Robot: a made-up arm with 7 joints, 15 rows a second.
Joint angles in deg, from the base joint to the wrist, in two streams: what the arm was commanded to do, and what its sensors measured. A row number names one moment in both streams.
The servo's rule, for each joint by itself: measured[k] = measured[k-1] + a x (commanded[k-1-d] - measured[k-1]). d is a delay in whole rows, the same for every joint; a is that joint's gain. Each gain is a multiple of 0.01, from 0.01 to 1. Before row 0 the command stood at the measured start. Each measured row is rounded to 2 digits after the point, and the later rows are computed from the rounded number. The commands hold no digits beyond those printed.
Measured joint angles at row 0: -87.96, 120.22, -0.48, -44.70, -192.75, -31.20, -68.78
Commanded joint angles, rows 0 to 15: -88.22, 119.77, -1.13, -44.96, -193.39, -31.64, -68.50; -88.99, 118.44, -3.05, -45.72, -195.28, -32.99, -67.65; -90.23, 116.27, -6.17, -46.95, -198.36, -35.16, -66.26; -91.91, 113.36, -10.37, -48.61, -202.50, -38.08, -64.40; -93.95, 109.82, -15.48, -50.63, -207.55, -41.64, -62.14; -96.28, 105.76, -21.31, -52.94, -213.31, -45.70, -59.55; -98.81, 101.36, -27.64, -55.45, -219.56, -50.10, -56.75; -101.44, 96.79, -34.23, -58.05, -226.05, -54.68, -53.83; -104.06, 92.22, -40.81, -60.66, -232.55, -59.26, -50.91; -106.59, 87.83, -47.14, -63.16, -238.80, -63.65, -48.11; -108.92, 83.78, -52.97, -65.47, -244.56, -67.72, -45.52; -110.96, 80.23, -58.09, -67.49, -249.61, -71.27, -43.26; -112.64, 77.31, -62.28, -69.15, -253.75, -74.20, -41.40; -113.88, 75.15, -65.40, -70.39, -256.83, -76.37, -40.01; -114.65, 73.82, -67.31, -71.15, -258.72, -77.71, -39.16; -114.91, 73.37, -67.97, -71.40, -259.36, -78.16, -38.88
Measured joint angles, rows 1 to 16: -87.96, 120.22, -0.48, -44.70, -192.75, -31.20, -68.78; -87.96, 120.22, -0.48, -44.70, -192.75, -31.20, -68.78; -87.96, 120.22, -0.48, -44.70, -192.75, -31.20, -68.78; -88.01, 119.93, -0.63, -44.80, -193.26, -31.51, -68.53; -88.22, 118.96, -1.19, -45.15, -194.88, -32.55, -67.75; -88.64, 117.21, -2.34, -45.83, -197.66, -34.38, -66.42; -89.33, 114.71, -4.19, -46.89, -201.53, -36.97, -64.62; -90.30, 111.53, -6.79, -48.31, -206.35, -40.24, -62.41; -91.56, 107.78, -10.13, -50.07, -211.92, -44.06, -59.86; -93.08, 103.61, -14.16, -52.11, -218.03, -48.29, -57.09; -94.84, 99.18, -18.78, -54.37, -224.45, -52.76, -54.19; -96.78, 94.66, -23.85, -56.76, -230.93, -57.31, -51.27; -98.84, 90.22, -29.21, -59.19, -237.23, -61.75, -48.46; -100.96, 86.03, -34.67, -61.58, -243.09, -65.93, -45.84; -103.06, 82.26, -40.06, -63.83, -248.31, -69.67, -43.54; -105.07, 79.04, -45.17, -65.85, -252.66, -72.84, -41.64
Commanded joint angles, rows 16 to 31: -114.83, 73.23, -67.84, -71.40, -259.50, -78.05, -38.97; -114.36, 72.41, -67.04, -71.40, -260.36, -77.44, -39.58; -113.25, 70.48, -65.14, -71.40, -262.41, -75.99, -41.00; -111.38, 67.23, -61.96, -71.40, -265.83, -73.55, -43.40; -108.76, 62.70, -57.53, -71.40, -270.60, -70.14, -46.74; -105.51, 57.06, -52.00, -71.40, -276.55, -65.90, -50.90; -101.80, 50.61, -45.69, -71.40, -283.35, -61.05, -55.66; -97.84, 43.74, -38.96, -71.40, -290.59, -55.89, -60.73; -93.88, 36.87, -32.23, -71.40, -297.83, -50.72, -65.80; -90.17, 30.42, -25.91, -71.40, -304.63, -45.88, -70.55; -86.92, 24.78, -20.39, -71.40, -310.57, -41.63, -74.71; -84.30, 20.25, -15.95, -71.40, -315.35, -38.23, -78.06; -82.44, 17.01, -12.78, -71.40, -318.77, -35.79, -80.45; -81.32, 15.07, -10.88, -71.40, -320.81, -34.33, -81.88; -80.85, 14.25, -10.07, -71.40, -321.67, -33.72, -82.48; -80.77, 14.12, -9.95, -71.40, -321.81, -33.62, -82.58
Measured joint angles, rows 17 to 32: -106.92, 76.51, -49.82, -67.58, -256.00, -75.31, -40.19; -108.54, 74.76, -53.84, -68.94, -258.18, -76.99, -39.27; -109.88, 73.86, -57.09, -69.87, -259.12, -77.81, -38.92; -110.92, 73.45, -59.56, -70.45, -259.42, -77.98, -38.96; -111.64, 72.77, -61.28, -70.81, -260.17, -77.60, -39.51; -111.98, 71.28, -62.17, -71.03, -261.96, -76.47, -40.84; -111.85, 68.65, -62.12, -71.17, -265.06, -74.43, -43.12; -111.20, 64.78, -61.06, -71.26, -269.49, -71.43, -46.34; -110.01, 59.76, -58.98, -71.31, -275.14, -67.56, -50.40; -108.29, 53.81, -55.92, -71.34, -281.71, -63.00, -55.08; -106.10, 47.26, -52.02, -71.36, -288.81, -58.02, -60.11; -103.53, 40.51, -47.47, -71.38, -296.03, -52.91, -65.17; -100.72, 33.95, -42.51, -71.39, -302.91, -47.99, -69.96; -97.82, 27.99, -37.42, -71.39, -309.04, -43.54, -74.19; -94.98, 22.96, -32.48, -71.39, -314.09, -39.82, -77.63; -92.35, 19.09, -27.95, -71.39, -317.83, -37.00, -80.14
